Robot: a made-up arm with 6 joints.
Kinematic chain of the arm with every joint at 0, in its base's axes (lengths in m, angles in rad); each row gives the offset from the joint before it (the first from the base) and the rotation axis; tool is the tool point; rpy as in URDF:
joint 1: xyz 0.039 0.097 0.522 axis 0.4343 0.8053 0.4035
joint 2: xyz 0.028 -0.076 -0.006 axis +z
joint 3: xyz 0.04 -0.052 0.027 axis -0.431 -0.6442 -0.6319
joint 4: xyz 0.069 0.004 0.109 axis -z
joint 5: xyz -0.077 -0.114 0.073 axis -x
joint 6: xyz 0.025 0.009 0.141 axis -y
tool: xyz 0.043 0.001 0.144 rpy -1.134 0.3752 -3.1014
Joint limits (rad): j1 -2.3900..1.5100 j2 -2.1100..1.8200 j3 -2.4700..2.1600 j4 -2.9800..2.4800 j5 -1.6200..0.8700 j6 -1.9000..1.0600
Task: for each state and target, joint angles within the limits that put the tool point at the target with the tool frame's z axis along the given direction. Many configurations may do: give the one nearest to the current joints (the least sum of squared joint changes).
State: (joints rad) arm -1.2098 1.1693 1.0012 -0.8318 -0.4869 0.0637
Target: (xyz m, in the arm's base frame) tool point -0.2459 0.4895 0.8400 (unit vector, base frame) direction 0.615 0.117 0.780
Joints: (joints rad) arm -1.5568 1.7201 0.9201 -1.1860 -1.1700 0.4667
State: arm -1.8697 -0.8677 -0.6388 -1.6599 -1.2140 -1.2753
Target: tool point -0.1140 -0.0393 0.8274 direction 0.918 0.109 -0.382
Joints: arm -1.0392 -1.4649 -0.4322 -2.2785 -1.6165 -1.9000
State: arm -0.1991 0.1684 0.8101 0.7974 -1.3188 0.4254
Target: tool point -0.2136 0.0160 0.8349 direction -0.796 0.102 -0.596
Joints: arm 0.2357 0.7236 0.6926 1.7137 -0.6626 0.3667
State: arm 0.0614 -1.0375 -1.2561 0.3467 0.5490 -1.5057
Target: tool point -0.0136 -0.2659 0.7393 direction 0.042 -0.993 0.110
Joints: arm -0.6125 -1.4758 -1.3451 -0.3752 0.6226 -1.4577
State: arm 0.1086 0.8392 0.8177 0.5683 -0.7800 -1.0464
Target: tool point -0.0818 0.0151 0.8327 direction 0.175 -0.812 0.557
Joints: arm -0.5191 0.9513 1.0153 0.1381 -0.2123 -1.8567
